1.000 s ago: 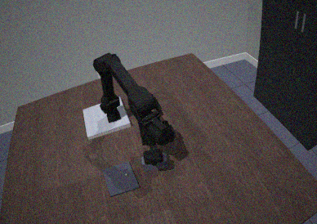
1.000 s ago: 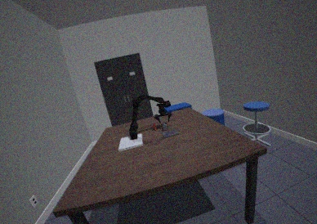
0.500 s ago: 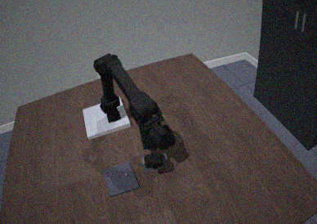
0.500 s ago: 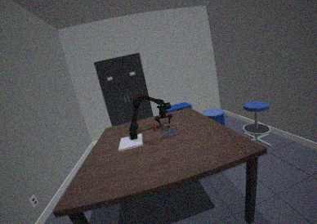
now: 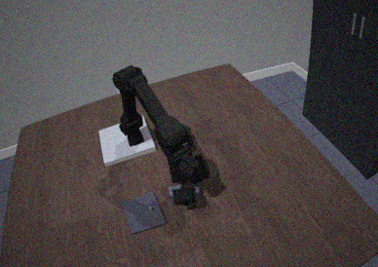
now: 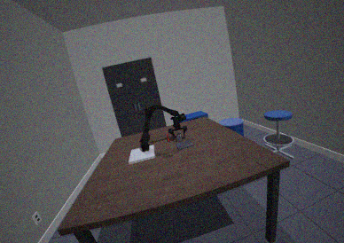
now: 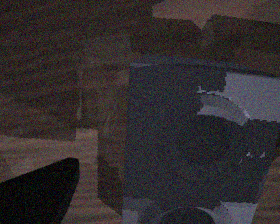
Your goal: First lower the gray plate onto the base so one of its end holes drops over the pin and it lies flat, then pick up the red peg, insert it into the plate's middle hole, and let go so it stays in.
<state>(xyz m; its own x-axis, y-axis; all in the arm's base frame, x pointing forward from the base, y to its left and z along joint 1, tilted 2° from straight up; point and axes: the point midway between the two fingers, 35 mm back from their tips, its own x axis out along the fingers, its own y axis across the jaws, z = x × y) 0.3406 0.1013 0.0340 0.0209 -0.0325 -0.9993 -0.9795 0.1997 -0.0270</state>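
The gray plate is 20 mm above my gripper tip. From my gripper tip the other things lie so: gray base: 10 mm ahead, 140 mm to the right, 10 mm below; then red peg: 110 mm behind, 20 mm to the left, 20 mm above.
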